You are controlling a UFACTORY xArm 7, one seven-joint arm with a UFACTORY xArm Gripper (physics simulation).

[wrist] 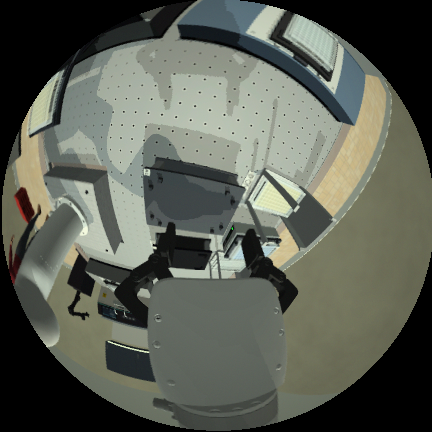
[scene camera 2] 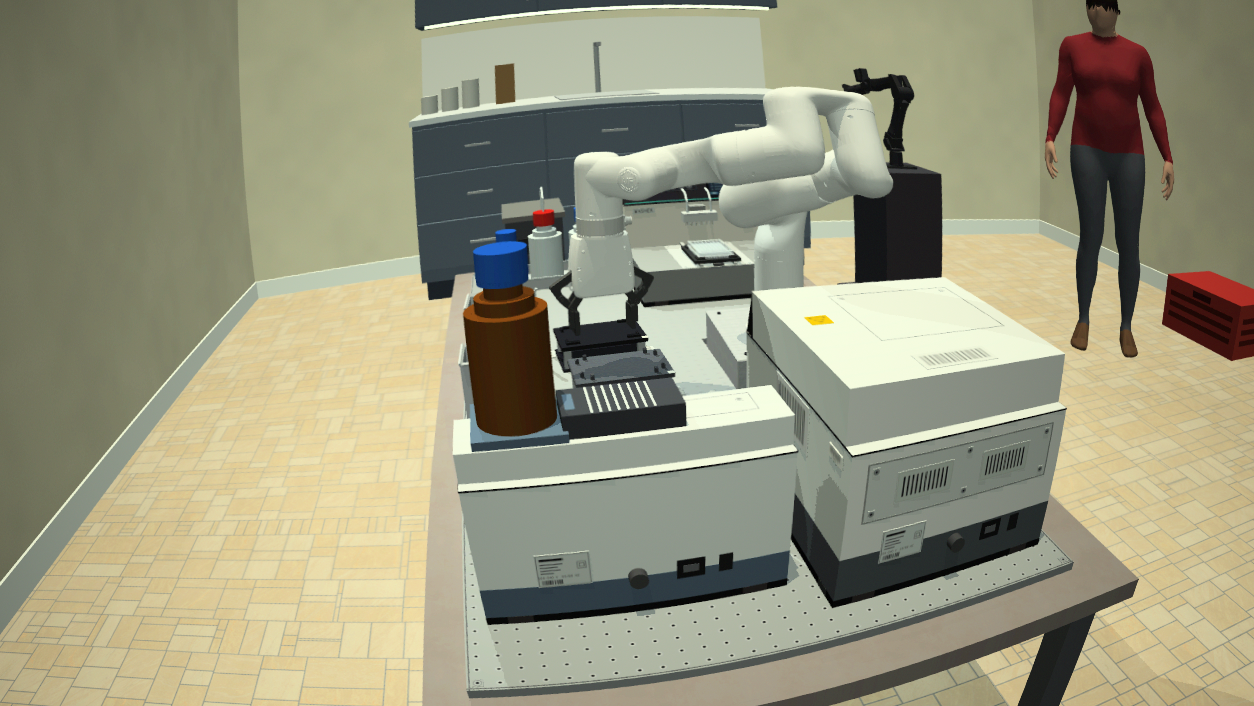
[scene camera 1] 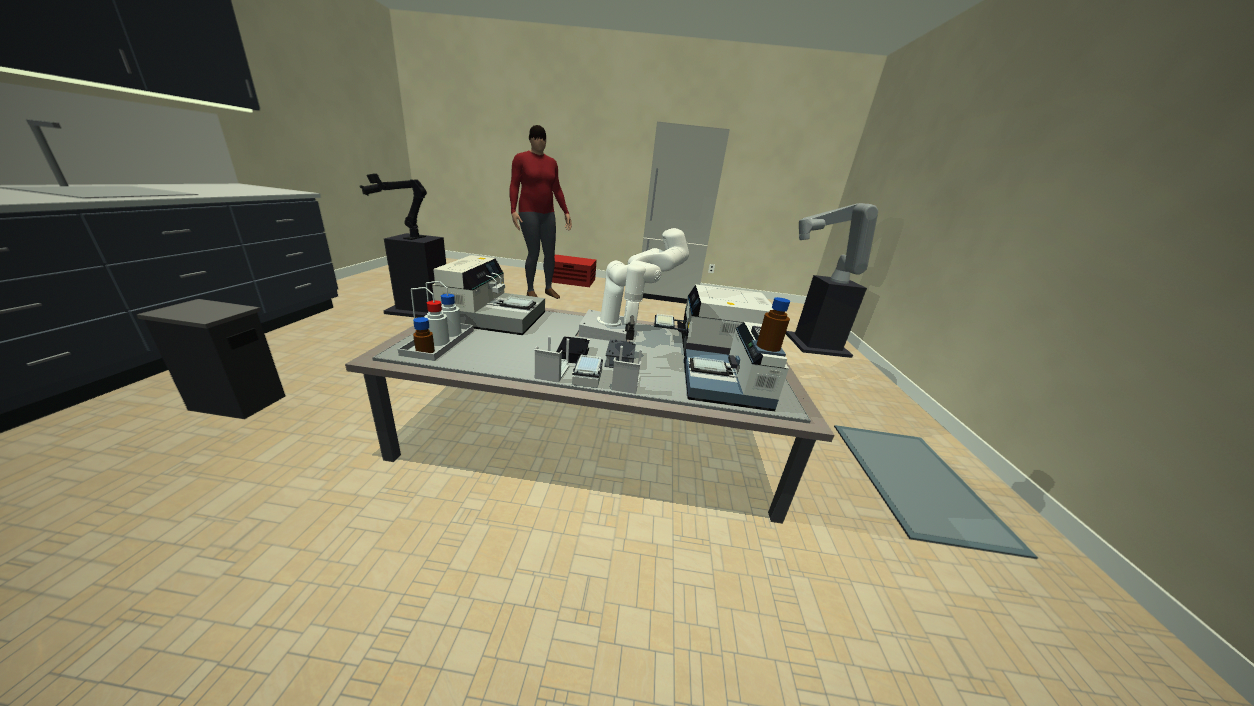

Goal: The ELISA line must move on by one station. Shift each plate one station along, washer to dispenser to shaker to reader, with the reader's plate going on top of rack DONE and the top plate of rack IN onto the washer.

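Frame: origin at the arm's base, x ahead, y left, z up, level; centimetres.
Seen in the pictures: gripper, fingertip midpoint: [wrist: 210, 233] [scene camera 2: 603, 329] [scene camera 1: 629, 335]; arm's base at its link origin: [wrist: 72, 215] [scene camera 1: 608, 321].
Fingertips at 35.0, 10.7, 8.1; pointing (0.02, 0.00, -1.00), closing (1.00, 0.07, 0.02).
Offsets run from my fingertips to a thing's top centre, as dx, dy, dz. "spot": to the spot under its first point.
My gripper [scene camera 1: 630, 332] [scene camera 2: 601, 322] [wrist: 210, 233] is open and empty, fingers down, above the middle of the table near a dark pinned platform @(-3.9, -2.6, -6.6) [scene camera 1: 621, 349] [scene camera 2: 619, 366] [wrist: 192, 202]; its exact height is unclear. A plate @(-36.8, -58.2, -2.5) [scene camera 1: 515, 302] [scene camera 2: 710, 250] lies on the left instrument with the manifold. A plate @(+7.1, +34.5, -5.4) [scene camera 1: 710, 364] [wrist: 311, 41] lies on the blue-based instrument. A pale yellow plate @(-31.5, +17.5, -1.8) [scene camera 1: 664, 320] [wrist: 47, 102] lies at the back right. A bluish plate @(+16.0, -14.8, -6.6) [scene camera 1: 587, 364] [wrist: 258, 248] sits on a small unit between two front racks. In the wrist view, a yellow plate @(+17.0, +0.7, -11.3) [wrist: 270, 196] sits in one rack. Rack labels are unreadable.
A black block @(-4.5, -23.8, -8.1) [scene camera 1: 574, 345] [scene camera 2: 599, 335] [wrist: 186, 257] stands beside the platform. A brown bottle @(spot: +22.7, +49.4, +19.1) [scene camera 1: 773, 325] [scene camera 2: 510, 359] tops the blue-based instrument. A large white instrument @(-29.8, +48.1, +13.5) [scene camera 1: 726, 304] [scene camera 2: 908, 350] is at the back right. Bottles @(-1.6, -84.1, +11.2) [scene camera 1: 436, 324] stand in a front-left tray. Grey panels @(spot: +21.5, -29.4, -6.4) [scene camera 1: 548, 364] @(spot: +23.8, +0.1, -6.8) [scene camera 1: 625, 376] [wrist: 311, 219] rise at the racks.
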